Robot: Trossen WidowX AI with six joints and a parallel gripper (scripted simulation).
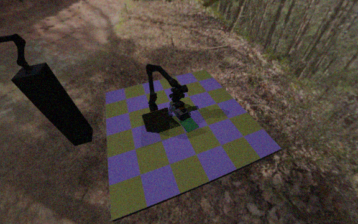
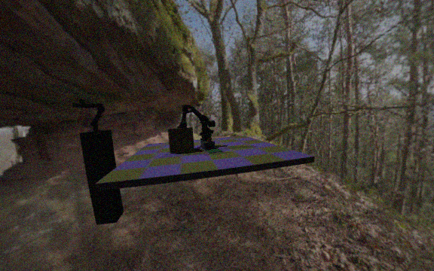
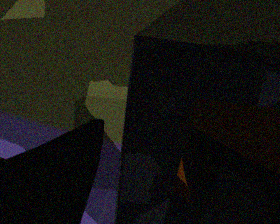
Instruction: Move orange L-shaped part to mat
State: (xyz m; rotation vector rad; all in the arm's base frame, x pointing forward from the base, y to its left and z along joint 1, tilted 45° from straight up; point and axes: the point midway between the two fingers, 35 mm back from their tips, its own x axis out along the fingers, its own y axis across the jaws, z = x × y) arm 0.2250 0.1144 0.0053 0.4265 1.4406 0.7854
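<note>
Right now the orange L-shaped part is 50 mm to the right of my gripper tip, 10 mm ahead of it and 10 mm above it. From my gripper tip the other things lie so: green mat 220 mm to the right, 50 mm below, 40 mm ahead.
</note>
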